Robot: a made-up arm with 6 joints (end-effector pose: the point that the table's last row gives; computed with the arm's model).
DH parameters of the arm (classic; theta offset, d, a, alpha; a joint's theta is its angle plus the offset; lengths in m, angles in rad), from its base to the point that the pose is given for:
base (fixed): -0.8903 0 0.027 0
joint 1: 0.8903 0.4 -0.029 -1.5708
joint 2: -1.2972 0 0.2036 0
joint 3: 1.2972 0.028 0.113 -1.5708
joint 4: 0 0.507 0.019 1.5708
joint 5: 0 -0.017 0.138 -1.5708
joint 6: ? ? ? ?
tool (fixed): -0.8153 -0.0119 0 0
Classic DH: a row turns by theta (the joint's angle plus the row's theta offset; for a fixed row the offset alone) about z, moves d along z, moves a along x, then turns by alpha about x.
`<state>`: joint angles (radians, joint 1 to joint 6).
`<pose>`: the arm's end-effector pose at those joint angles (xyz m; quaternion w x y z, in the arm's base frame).
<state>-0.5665 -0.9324 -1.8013 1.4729 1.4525 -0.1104</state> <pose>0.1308 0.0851 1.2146 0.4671 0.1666 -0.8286 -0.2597</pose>
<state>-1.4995 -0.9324 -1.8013 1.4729 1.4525 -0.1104</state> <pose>0.1700 -0.0493 1.2146 0.3004 -0.2239 -0.8150 -0.4420</pose>
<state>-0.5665 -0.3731 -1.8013 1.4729 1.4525 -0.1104</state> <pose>0.4867 -0.1413 1.0543 0.6172 0.1689 -0.6492 -0.4112</pose>
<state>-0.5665 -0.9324 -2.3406 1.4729 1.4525 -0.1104</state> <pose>-0.1755 0.2799 1.2208 0.2877 0.1522 -0.9408 -0.0944</pose>
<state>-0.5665 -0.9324 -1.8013 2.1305 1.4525 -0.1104</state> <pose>0.0642 0.1194 1.2468 0.4440 0.4716 -0.7389 -0.1854</pose>
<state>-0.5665 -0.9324 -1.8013 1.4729 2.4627 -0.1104</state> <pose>0.1098 0.1881 1.0269 0.7459 0.0698 -0.6542 0.1038</pose>
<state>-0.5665 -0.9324 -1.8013 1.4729 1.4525 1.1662</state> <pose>0.1363 0.0818 1.2000 0.6976 0.2301 -0.3470 -0.5832</pose>
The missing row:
joint 6: -0.7471 0.1585 0.0075 1.9563
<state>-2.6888 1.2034 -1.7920 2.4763 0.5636 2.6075</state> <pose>-0.5378 -0.3144 -0.1339 0.3401 -0.9037 -0.0390 -0.2570</pose>
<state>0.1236 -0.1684 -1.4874 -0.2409 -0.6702 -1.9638</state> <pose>0.5158 0.1199 0.9820 0.4011 0.5028 0.6396 -0.4209</pose>
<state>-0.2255 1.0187 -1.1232 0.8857 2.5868 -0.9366</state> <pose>0.2485 0.1024 0.0103 0.7707 0.5475 0.2997 -0.1280</pose>
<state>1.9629 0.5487 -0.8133 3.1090 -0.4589 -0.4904</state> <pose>-0.0771 0.1172 -0.0571 0.7175 -0.5544 -0.3024 -0.2939</pose>
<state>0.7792 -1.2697 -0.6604 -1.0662 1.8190 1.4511</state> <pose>0.3567 0.1210 0.7739 0.3722 -0.5984 -0.5135 -0.4895</pose>
